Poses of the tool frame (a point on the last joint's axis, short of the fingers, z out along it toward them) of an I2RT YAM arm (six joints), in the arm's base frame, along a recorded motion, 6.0 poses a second.
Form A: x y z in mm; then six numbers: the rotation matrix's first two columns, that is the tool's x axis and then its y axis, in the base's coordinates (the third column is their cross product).
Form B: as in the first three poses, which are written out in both.
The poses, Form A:
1: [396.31, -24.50, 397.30, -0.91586, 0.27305, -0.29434, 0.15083, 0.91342, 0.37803]
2: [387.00, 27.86, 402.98, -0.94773, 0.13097, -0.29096, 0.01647, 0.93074, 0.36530]
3: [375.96, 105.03, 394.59, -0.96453, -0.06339, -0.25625, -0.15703, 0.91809, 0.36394]
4: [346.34, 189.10, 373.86, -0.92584, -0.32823, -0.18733, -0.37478, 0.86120, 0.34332]
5: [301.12, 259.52, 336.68, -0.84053, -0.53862, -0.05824, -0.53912, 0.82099, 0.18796]
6: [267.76, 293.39, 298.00, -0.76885, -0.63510, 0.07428, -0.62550, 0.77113, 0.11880]
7: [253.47, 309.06, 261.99, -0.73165, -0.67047, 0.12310, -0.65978, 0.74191, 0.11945]
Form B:
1:
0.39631, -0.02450, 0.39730
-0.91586, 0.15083, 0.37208
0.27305, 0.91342, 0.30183
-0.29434, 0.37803, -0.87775

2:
0.38700, 0.02786, 0.40298
-0.94773, 0.01647, 0.31865
0.13097, 0.93074, 0.34141
-0.29096, 0.36530, -0.88425

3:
0.37596, 0.10503, 0.39459
-0.96453, -0.15703, 0.21219
-0.06339, 0.91809, 0.39127
-0.25625, 0.36394, -0.89548

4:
0.34634, 0.18910, 0.37386
-0.92584, -0.37478, 0.04864
-0.32823, 0.86120, 0.38807
-0.18733, 0.34332, -0.92035

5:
0.30112, 0.25952, 0.33668
-0.84053, -0.53912, -0.05342
-0.53862, 0.82099, 0.18938
-0.05824, 0.18796, -0.98045

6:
0.26776, 0.29339, 0.29800
-0.76885, -0.62550, -0.13273
-0.63510, 0.77113, 0.04488
0.07428, 0.11880, -0.99014

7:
0.25347, 0.30906, 0.26199
-0.73165, -0.65978, -0.17142
-0.67047, 0.74191, 0.00618
0.12310, 0.11945, -0.98518

